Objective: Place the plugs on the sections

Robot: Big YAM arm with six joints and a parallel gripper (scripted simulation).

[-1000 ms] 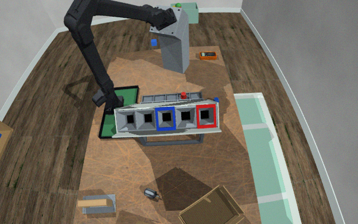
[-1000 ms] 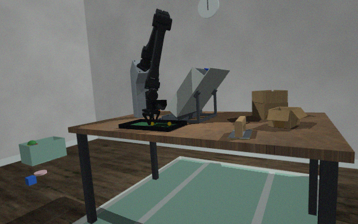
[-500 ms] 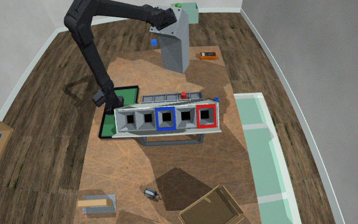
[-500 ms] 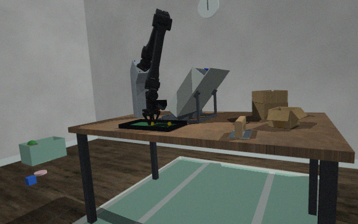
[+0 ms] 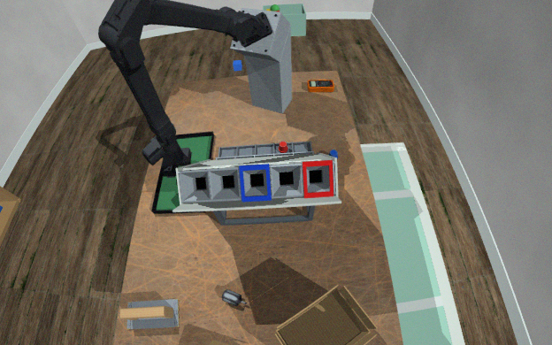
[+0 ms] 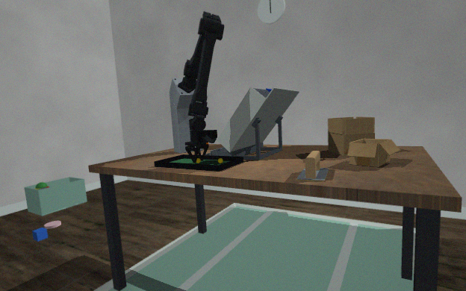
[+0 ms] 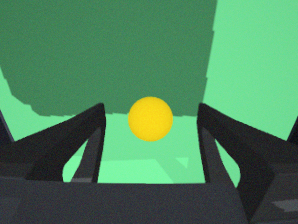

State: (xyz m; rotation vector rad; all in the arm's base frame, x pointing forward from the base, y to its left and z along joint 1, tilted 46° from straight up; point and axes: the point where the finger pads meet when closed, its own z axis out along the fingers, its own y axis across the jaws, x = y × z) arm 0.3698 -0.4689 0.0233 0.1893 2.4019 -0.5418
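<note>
Now: the green marble tray 10 mm below my hand. The rest, counted from my hand: small tool: 550 mm ahead, 50 mm to the left; cover: 270 mm to the left, 220 mm ahead, 190 mm above; red plug: 410 mm to the left, 70 mm ahead.
</note>
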